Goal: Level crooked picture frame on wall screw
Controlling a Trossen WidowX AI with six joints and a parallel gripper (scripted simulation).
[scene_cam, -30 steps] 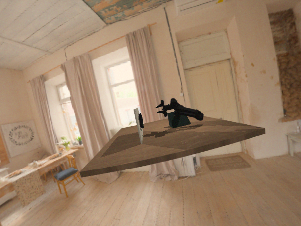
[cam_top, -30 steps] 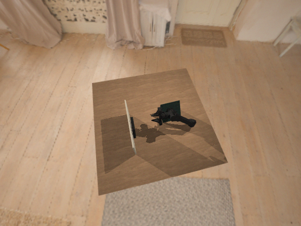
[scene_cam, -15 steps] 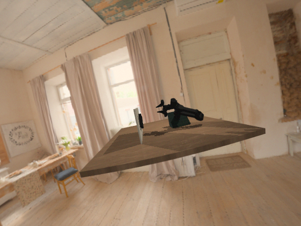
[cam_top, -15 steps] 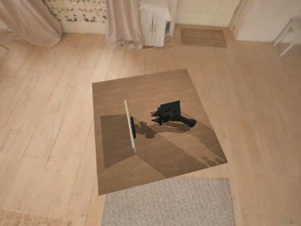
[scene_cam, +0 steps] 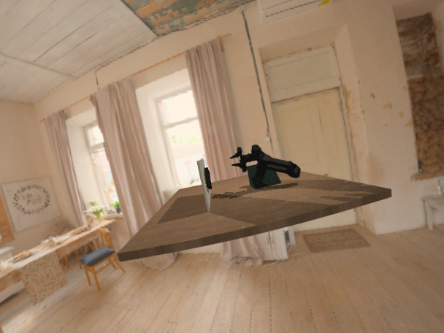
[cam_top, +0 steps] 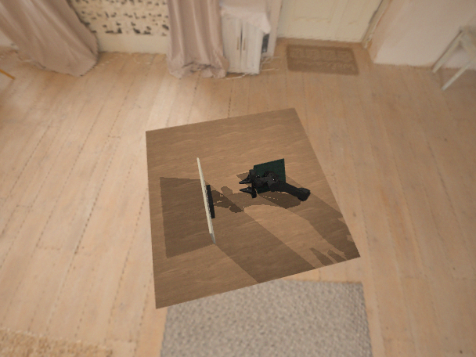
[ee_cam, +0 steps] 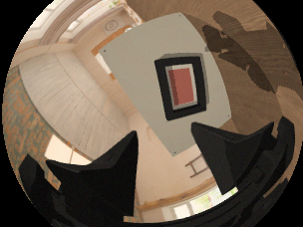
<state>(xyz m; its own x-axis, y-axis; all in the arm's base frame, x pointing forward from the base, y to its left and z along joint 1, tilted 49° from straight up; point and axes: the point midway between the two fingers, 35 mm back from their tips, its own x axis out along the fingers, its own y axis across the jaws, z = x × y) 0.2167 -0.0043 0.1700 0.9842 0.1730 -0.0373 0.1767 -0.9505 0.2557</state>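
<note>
Now: the picture frame 190 mm ahead of my gripper tip, 90 mm below it and 40 mm to the left of it. The rest, counted from my gripper tip: wall panel: 200 mm ahead, 100 mm below, 40 mm to the left.
</note>
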